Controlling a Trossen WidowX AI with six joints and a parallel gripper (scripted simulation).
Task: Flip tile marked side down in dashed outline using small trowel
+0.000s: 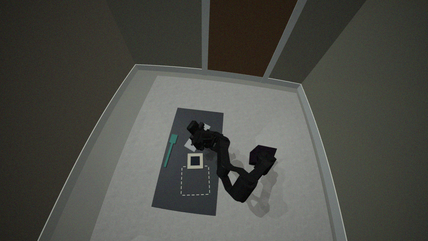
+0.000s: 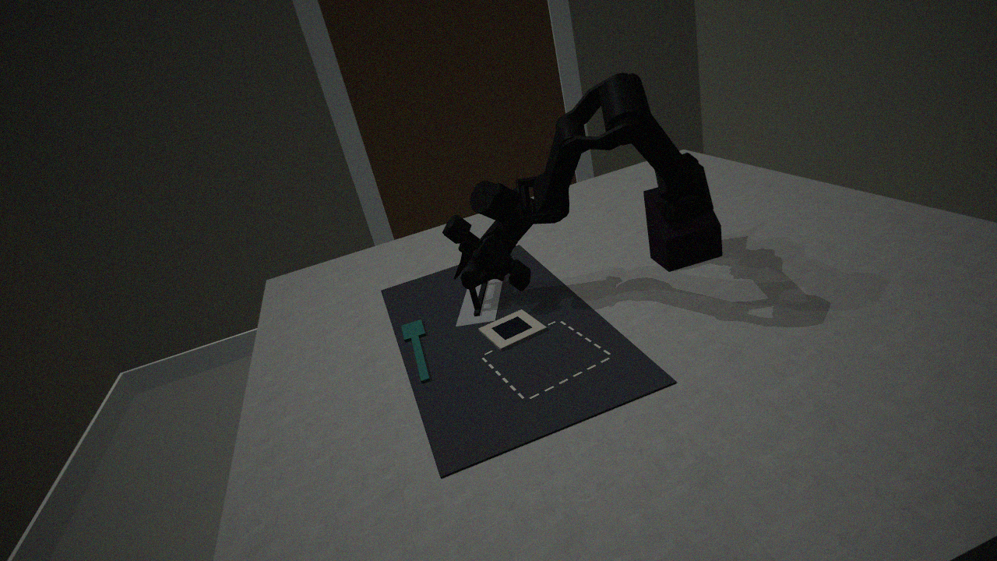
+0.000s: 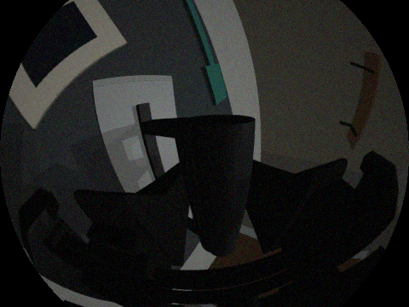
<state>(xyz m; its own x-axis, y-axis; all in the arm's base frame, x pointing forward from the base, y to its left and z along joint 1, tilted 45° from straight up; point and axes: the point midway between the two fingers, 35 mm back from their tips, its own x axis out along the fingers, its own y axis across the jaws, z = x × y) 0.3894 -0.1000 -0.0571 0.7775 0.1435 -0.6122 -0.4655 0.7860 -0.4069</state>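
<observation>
Right now the dark mat is 11 cm to the left of my gripper tip, 7 cm below it and 1 cm behind it. From my gripper tip the other things lie so: green trowel: 12 cm ahead, 8 cm to the left, 5 cm below; tile: 15 cm to the left, 5 cm below, 4 cm behind.
</observation>
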